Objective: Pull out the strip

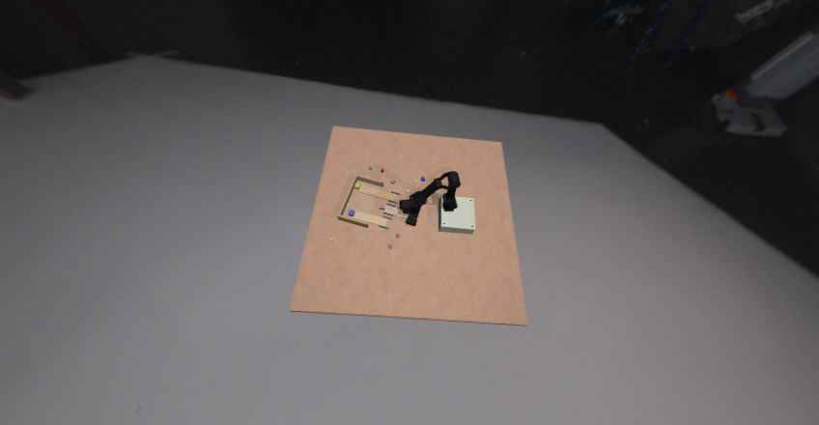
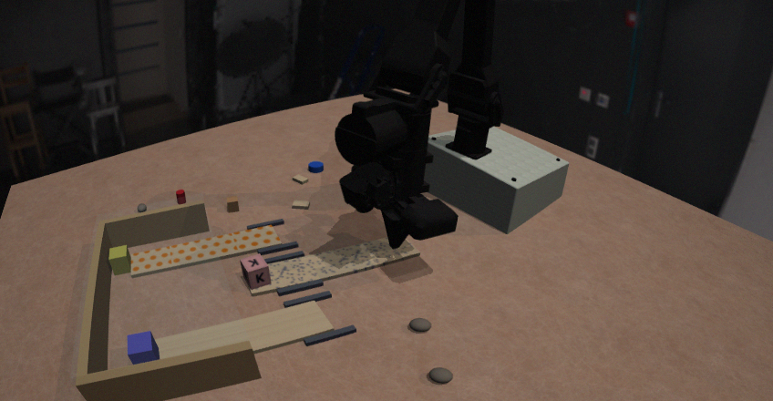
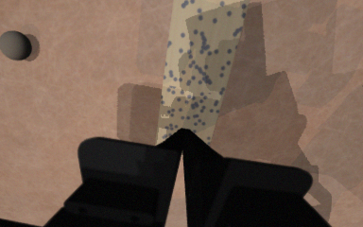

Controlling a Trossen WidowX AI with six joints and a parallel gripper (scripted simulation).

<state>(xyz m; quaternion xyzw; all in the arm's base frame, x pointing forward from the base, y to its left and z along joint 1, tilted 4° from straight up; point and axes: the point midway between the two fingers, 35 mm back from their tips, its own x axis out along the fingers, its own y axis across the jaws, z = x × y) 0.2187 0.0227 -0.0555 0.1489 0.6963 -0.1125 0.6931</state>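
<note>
Right now my gripper tip is 9 cm short of the speckled strip and 4 cm to the left of it. Also, from my gripper tip: pink cube marked k (19 cm ahead, 7 cm to the right, 2 cm above); then blue disc (10 cm behind, 28 cm to the right); then brown block (11 cm ahead, 27 cm to the right).
</note>
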